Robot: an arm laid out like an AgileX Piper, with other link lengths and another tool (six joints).
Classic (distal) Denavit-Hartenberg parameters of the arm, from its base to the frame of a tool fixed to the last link. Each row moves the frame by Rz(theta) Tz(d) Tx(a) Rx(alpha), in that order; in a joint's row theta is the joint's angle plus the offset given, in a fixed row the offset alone. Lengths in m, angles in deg.
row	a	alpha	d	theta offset
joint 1	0	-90	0.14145	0
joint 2	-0.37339	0	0	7.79
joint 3	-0.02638	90	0	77.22
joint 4	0	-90	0.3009	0
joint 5	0	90	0	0
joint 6	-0.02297	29.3	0.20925	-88.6
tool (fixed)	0	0	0.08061	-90
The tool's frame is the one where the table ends.
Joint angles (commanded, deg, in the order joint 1, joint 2, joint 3, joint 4, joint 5, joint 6), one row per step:
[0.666, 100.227, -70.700, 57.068, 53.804, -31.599]
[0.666, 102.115, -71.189, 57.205, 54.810, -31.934]
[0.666, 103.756, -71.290, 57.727, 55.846, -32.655]
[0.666, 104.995, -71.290, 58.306, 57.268, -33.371]
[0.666, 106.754, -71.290, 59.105, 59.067, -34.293]
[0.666, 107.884, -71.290, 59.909, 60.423, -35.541]
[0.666, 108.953, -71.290, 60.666, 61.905, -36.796]
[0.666, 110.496, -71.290, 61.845, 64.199, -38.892]
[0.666, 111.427, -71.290, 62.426, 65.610, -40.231]
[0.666, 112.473, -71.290, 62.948, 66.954, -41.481]
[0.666, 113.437, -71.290, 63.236, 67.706, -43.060]
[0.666, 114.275, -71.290, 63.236, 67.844, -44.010]
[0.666, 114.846, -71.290, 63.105, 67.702, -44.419]
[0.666, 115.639, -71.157, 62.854, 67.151, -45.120]
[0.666, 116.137, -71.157, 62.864, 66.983, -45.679]
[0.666, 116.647, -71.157, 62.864, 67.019, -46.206]
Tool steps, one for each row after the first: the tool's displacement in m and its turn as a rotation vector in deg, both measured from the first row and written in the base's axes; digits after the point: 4 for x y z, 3 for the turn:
[0.0013, 0.0031, -0.0135, 0.350, 1.721, 0.923]
[0.0003, 0.0069, -0.0259, 0.965, 3.323, 1.942]
[-0.0034, 0.0117, -0.0347, 1.816, 4.815, 3.211]
[-0.0080, 0.0177, -0.0467, 3.017, 6.843, 4.765]
[-0.0117, 0.0227, -0.0527, 3.996, 7.739, 6.182]
[-0.0161, 0.0277, -0.0577, 5.035, 8.593, 7.695]
[-0.0230, 0.0352, -0.0636, 6.712, 9.605, 10.083]
[-0.0275, 0.0394, -0.0670, 7.669, 10.134, 11.622]
[-0.0318, 0.0432, -0.0715, 8.622, 10.785, 13.051]
[-0.0345, 0.0455, -0.0768, 9.042, 10.835, 14.355]
[-0.0352, 0.0461, -0.0833, 9.029, 10.998, 14.976]
[-0.0350, 0.0458, -0.0888, 8.835, 11.206, 15.155]
[-0.0344, 0.0447, -0.0980, 8.306, 11.381, 15.268]
[-0.0339, 0.0446, -0.1024, 8.178, 11.372, 15.457]
[-0.0344, 0.0449, -0.1065, 8.165, 11.490, 15.776]

